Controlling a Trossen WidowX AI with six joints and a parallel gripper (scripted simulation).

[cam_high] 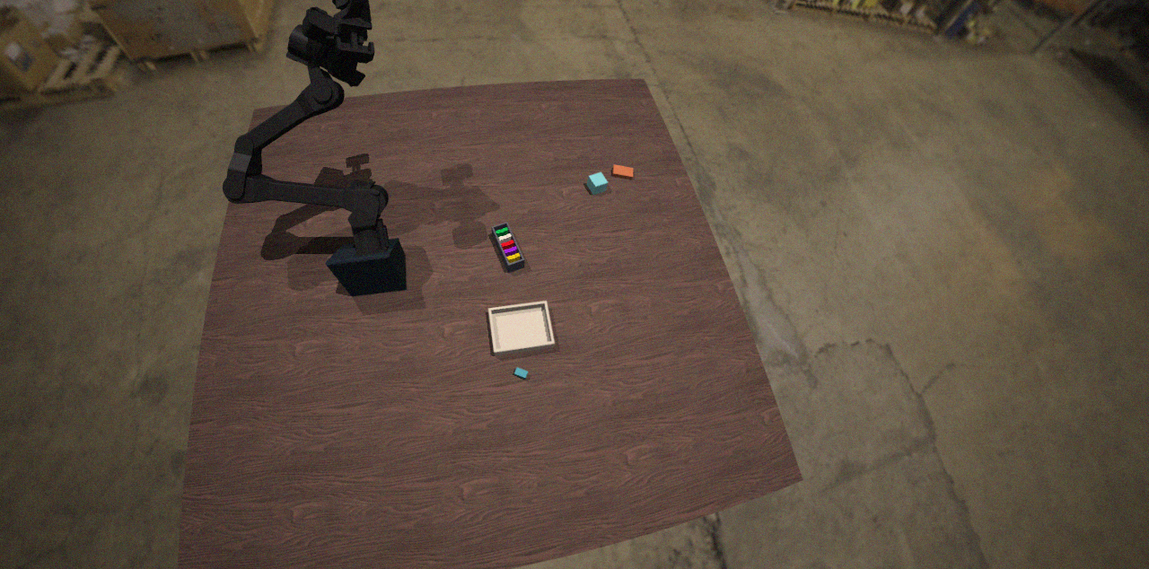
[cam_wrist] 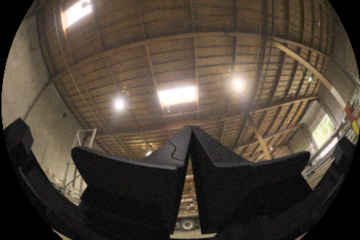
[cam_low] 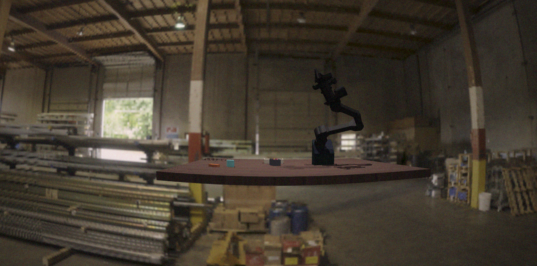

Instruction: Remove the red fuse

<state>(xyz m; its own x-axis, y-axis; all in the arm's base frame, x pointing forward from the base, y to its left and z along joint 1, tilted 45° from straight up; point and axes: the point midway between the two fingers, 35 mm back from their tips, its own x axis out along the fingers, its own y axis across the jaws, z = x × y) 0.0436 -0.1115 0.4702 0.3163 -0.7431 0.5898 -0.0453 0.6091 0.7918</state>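
Right now the red fuse is 54 cm below my gripper tip, 25 cm to the right of it and 19 cm ahead of it. From my gripper tip the other things lie so: white fuse (54 cm below, 23 cm to the right, 19 cm ahead); then purple fuse (54 cm below, 27 cm to the right, 20 cm ahead); then green fuse (54 cm below, 21 cm to the right, 19 cm ahead).
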